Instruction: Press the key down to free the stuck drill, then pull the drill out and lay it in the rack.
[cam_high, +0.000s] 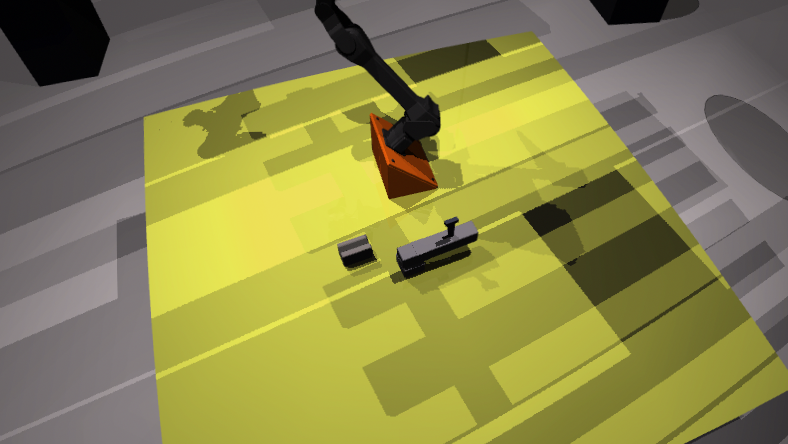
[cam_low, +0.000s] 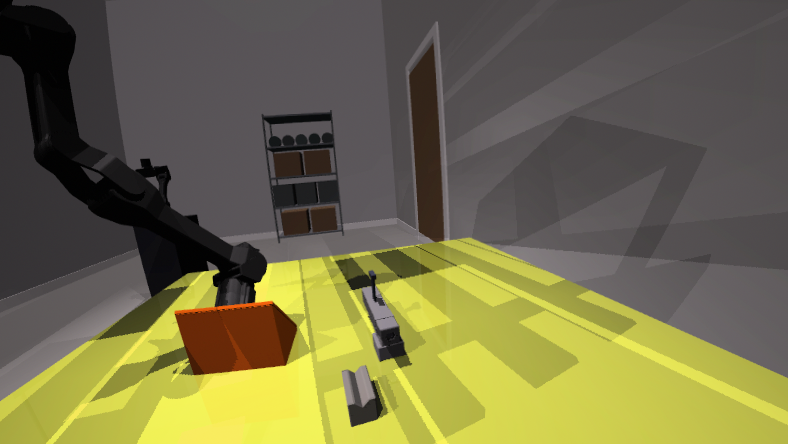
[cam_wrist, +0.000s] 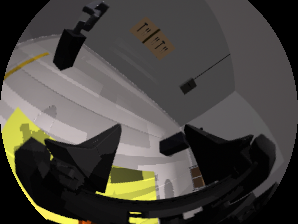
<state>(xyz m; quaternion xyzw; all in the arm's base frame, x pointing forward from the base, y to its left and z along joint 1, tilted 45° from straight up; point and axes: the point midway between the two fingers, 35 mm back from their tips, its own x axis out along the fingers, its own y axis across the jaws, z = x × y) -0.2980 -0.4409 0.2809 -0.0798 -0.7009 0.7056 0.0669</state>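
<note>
Now: gripper tip 65 cm short of the dark key, 19 cm to the right of it and 47 cm above it. Also, from my gripper tip: drill (66 cm ahead, 14 cm to the left, 52 cm below); then grey v-grooved rack (62 cm ahead, 2 cm to the right, 55 cm below); then grey housing block (66 cm ahead, 16 cm to the left, 53 cm below).
</note>
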